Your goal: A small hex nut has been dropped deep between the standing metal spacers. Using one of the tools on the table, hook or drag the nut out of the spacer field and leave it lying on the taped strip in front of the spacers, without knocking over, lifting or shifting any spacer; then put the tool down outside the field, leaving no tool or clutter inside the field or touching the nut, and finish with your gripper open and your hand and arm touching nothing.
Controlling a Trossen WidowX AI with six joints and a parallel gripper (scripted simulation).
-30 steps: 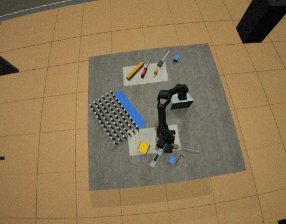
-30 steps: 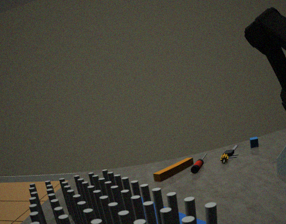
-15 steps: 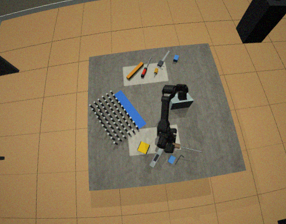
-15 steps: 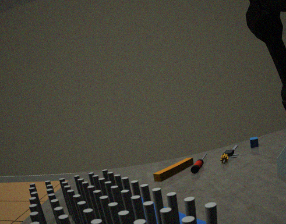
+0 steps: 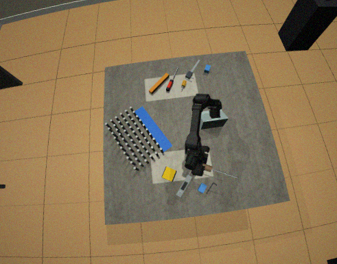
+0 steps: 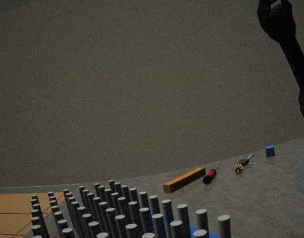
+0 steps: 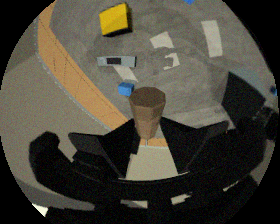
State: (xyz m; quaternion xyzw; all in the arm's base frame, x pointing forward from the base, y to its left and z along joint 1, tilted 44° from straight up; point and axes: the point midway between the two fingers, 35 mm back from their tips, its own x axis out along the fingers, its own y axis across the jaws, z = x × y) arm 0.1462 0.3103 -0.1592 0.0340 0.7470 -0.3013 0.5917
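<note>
Now: gripper tip 9 cm past the hook tool, 4 cm to the right of it and 1 cm above it. Also, from my gripper tip: grey flat tool 18 cm below, 13 cm ahead, 10 cm to the left; yellow block 23 cm ahead, 17 cm below, 1 cm to the left; blue taped strip 35 cm to the right, 32 cm ahead, 19 cm below.
</note>
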